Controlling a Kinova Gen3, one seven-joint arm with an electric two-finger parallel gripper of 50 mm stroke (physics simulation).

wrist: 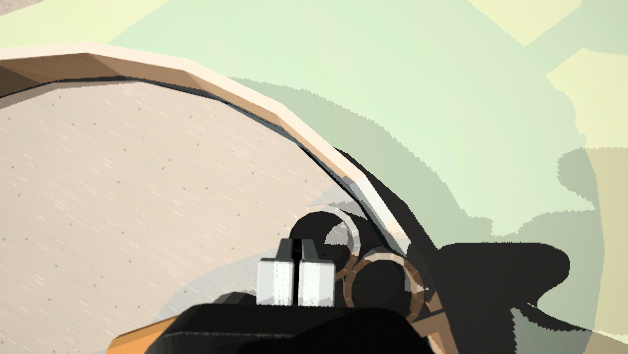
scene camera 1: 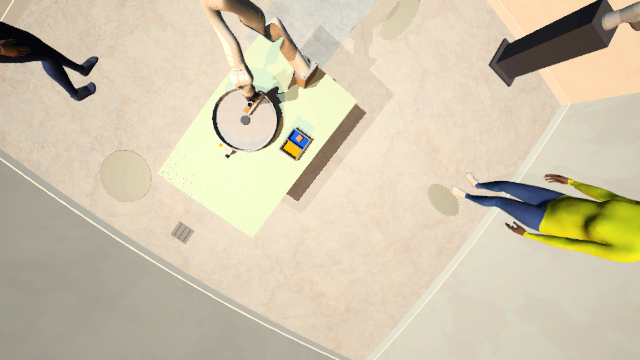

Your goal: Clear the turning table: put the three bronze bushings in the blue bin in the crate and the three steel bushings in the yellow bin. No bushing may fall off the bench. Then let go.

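Frame: origin at the arm's base, x right, y ahead, z up, level; centimetres.
Seen in the pictures: gripper, fingertip midpoint: (wrist: 296, 261); arm's base, origin of the base link: (scene camera 1: 303, 70).
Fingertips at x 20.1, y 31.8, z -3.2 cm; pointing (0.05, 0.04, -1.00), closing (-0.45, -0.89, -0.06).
Note:
Pixels of each thing's top centre, then the offset from my fingertips to it. "spot": a spot on its surface instead. Level surfaces: height alone.
- turning table, middle of its top: (scene camera 1: 244, 120) dx -3.7, dy +15.3, dz -3.0 cm
- orange bronze bushing, middle of its top: (scene camera 1: 246, 109) dx -2.0, dy +9.0, dz +0.0 cm
- narrow bar, surface spot: (scene camera 1: 257, 105) spot: dx -5.4, dy +2.5, dz -3.8 cm
- dark hub, middle of its top: (scene camera 1: 244, 120) dx -3.7, dy +15.3, dz -3.0 cm
- small white device, surface spot: (scene camera 1: 226, 149) spot: dx -3.1, dy +38.8, dz -3.4 cm
- pale green bench, its level: dz -9.1 cm
The turning table (scene camera 1: 235, 134) (wrist: 125, 200) is a round grey disc with a raised rim. My gripper (wrist: 296, 261) is shut and empty over the disc near its rim. Just right of the fingers in the wrist view stand two upright ring-shaped bushings, a pale one (wrist: 355, 240) and a shaded brownish one (wrist: 385, 256) nearer the rim; the second one's metal is hard to tell. An orange bronze bushing (scene camera 1: 247, 109) (wrist: 142, 337) is partly hidden by the gripper body in the wrist view. In the crate, a bronze bushing (scene camera 1: 299, 138) lies in the blue bin (scene camera 1: 306, 142), beside the yellow bin (scene camera 1: 292, 149).
A narrow bar (scene camera 1: 257, 105) reaches over the disc beside the orange bushing. A dark hub (scene camera 1: 245, 120) is at the disc's centre. A small white device (scene camera 1: 226, 149) stands at the table's lower-left edge on the pale green bench (scene camera 1: 225, 195). Two people stand away from the bench.

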